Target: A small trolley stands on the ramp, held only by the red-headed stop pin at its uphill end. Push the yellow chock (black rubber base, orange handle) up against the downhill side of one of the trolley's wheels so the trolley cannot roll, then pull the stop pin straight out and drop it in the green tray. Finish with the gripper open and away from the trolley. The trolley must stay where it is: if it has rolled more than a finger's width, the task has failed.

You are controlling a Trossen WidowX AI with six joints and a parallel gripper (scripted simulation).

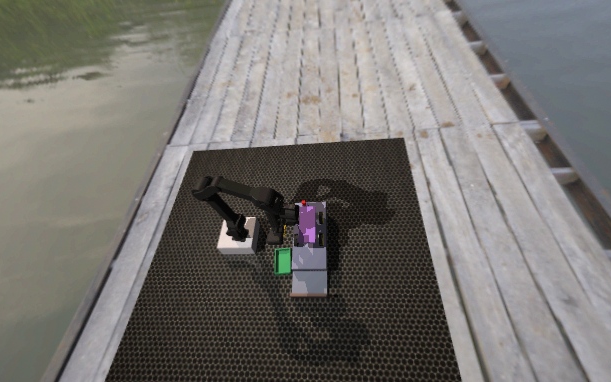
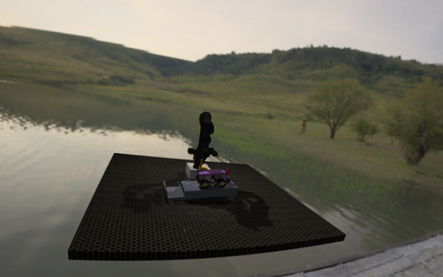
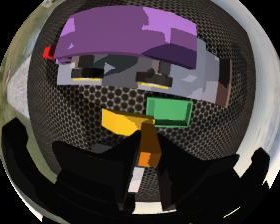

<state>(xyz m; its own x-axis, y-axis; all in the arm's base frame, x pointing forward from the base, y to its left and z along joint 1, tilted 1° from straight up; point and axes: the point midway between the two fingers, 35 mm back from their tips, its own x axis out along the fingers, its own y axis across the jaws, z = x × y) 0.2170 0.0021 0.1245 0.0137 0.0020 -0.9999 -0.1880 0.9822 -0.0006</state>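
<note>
My gripper tip is now 170 mm to the right of the red-headed stop pin, 60 mm short of it and 30 mm above it. From my gripper tip the other things lie so: purple trolley 100 mm ahead, 70 mm to the left, 50 mm below; yellow chock 20 mm to the left, 10 mm below; grey ramp 110 mm below, 100 mm ahead, 60 mm to the left.
</note>
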